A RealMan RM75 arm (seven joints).
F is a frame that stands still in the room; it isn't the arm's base.
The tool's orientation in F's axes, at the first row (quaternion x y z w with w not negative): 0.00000 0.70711 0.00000 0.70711
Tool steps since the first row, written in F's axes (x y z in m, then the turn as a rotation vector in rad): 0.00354 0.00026 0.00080 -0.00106 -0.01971 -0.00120; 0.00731 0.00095 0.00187 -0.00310 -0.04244 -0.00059; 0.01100 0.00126 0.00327 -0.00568 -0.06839 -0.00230; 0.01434 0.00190 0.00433 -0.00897 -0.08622 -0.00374
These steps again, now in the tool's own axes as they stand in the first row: -0.00080 0.00026 0.00354 0.00120 -0.01971 -0.00106; -0.00187 0.00095 0.00731 0.00059 -0.04244 -0.00310; -0.00327 0.00126 0.01100 0.00230 -0.06839 -0.00568; -0.00433 0.00190 0.01434 0.00374 -0.08622 -0.00897
